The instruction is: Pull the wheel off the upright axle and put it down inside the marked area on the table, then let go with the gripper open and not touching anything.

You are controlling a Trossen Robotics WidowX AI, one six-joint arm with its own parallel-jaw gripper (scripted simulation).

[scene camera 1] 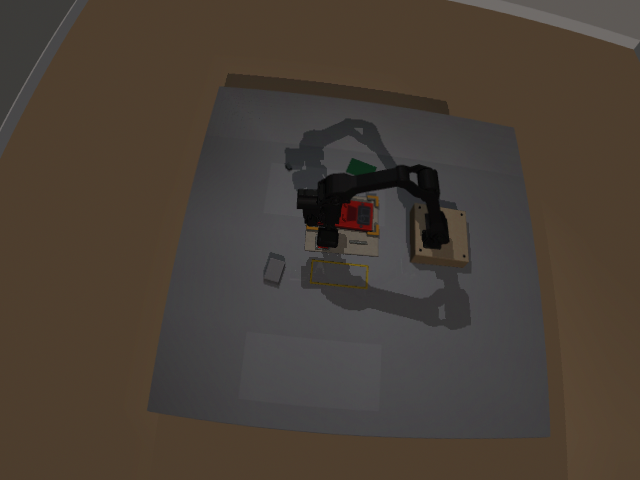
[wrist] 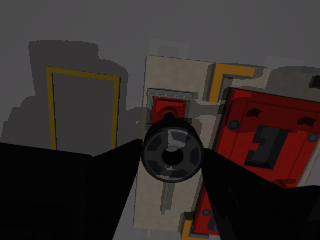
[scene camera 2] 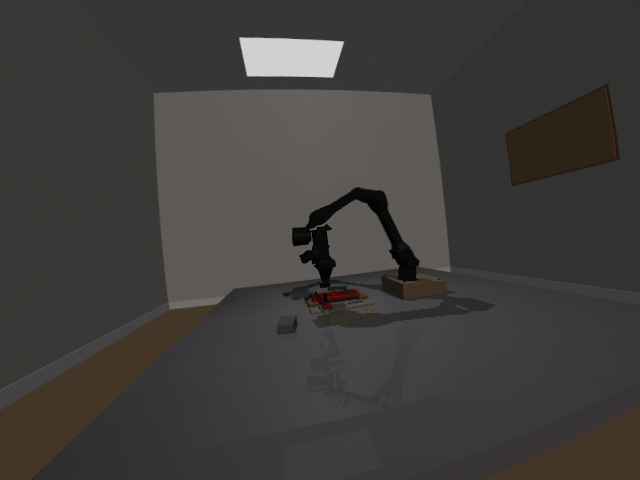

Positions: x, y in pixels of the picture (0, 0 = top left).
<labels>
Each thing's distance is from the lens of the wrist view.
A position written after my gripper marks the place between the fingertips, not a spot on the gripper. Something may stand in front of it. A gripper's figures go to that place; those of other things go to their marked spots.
my gripper (wrist: 171, 150): 12 cm
dark grey wheel (wrist: 172, 167): 11 cm
</labels>
